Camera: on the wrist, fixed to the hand. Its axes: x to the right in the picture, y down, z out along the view.
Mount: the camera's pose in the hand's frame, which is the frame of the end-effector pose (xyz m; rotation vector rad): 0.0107 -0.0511 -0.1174 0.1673 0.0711 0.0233
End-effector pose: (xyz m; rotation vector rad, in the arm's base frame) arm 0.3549 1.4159 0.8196 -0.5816 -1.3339 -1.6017
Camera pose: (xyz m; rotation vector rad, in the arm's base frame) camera 0.3292 1.3007 0.7688 -0.4331 -1.3870 -1.4618
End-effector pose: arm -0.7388 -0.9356 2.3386 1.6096 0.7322 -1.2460
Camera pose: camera -0.7346 -0.8090 2.3173 1.8013 0.6655 -1.2662
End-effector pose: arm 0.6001 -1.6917 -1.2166 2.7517 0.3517 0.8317
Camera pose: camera 0.5341 -1.6214 -1.1317 2.8897 0.4215 0.9483
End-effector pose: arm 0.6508 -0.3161 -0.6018 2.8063 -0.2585 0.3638
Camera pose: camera 0.6460 -0.2326 -0.5042 2.9485 -0.2561 0.5118
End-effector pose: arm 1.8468 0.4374 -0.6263 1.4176 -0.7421 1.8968
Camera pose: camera 1.8139 0.5605 -0.6430 1.4385 -0.5797 2.0565
